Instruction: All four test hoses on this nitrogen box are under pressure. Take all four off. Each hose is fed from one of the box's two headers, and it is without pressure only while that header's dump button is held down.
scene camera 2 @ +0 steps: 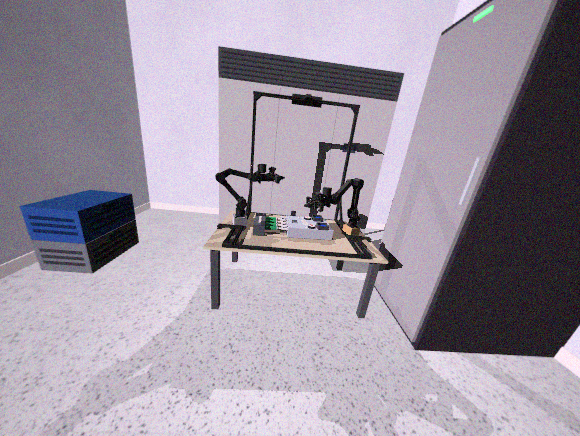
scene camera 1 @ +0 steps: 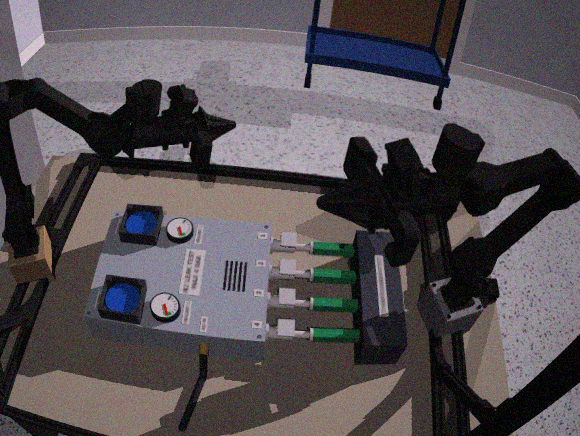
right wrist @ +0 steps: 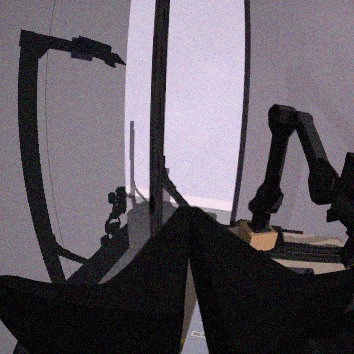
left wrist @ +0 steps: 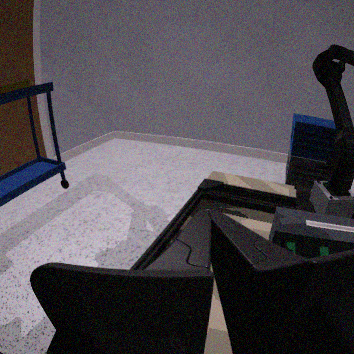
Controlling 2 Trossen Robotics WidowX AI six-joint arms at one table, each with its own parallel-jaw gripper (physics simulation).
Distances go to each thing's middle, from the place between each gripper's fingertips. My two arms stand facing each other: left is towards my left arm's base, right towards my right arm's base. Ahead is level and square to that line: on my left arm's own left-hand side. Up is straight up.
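Dark block (scene camera 1: 380, 317): from my right hand, a fair way ahead, a fair way to the right, far below.
My left hand: far to the left of the dark block, a fair way past it, a fair way above it.
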